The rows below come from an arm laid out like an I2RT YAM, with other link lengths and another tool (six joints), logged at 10 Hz.
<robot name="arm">
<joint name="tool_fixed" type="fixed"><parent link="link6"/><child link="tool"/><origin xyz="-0.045 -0.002 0.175" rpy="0.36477 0 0.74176"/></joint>
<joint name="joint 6" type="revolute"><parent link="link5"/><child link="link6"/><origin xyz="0.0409 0 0.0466" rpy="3.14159 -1.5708 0"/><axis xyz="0 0 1"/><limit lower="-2.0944" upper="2.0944"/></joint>
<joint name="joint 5" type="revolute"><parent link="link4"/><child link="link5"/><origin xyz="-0.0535 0.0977 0.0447" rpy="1.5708 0 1.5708"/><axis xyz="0 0 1"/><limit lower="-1.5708" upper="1.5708"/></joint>
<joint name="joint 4" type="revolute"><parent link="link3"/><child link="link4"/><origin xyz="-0.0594 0.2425 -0.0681"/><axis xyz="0 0 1"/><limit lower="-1.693" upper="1.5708"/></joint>
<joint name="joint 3" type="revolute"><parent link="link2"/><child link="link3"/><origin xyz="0.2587 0 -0.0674" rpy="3.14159 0 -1.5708"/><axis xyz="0 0 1"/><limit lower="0" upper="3.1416"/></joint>
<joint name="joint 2" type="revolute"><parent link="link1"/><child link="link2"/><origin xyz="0.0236 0.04 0.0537" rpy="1.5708 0 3.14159"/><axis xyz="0 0 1"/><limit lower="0" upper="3.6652"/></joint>
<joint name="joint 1" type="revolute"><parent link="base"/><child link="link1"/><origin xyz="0 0 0.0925"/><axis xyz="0 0 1"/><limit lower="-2.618" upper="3.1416"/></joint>
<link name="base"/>
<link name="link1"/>
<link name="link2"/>
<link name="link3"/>
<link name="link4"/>
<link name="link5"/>
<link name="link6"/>
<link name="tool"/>
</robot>
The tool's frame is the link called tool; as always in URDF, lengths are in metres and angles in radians.
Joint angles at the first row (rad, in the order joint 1, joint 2, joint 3, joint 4, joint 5, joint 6):
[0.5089 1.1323 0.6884 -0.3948 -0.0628 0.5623]
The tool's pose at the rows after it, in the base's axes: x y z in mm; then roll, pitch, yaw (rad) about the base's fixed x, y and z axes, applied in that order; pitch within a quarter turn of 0, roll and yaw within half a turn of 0:
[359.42, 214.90, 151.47, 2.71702, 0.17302, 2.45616]
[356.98, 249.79, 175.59, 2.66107, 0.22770, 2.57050]
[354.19, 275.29, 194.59, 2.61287, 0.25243, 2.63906]
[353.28, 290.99, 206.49, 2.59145, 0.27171, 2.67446]
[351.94, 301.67, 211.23, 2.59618, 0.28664, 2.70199]
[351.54, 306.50, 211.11, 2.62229, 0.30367, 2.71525]
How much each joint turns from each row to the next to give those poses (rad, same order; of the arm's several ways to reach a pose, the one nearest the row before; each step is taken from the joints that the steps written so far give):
[0.0229 0.0081 0.0396 0.0318 -0.0696 -0.1034]
[0.0460 0.0209 0.0388 0.0421 -0.0382 -0.0767]
[0.0303 0.0207 0.0333 0.0340 -0.0367 -0.0341]
[0.0237 0.0214 0.0329 0.0119 -0.0088 -0.0172]
[0.0215 0.0225 0.0333 -0.0112 0.0055 -0.0154]
[0.0206 0.0192 0.0319 -0.0296 0.0280 -0.0123]

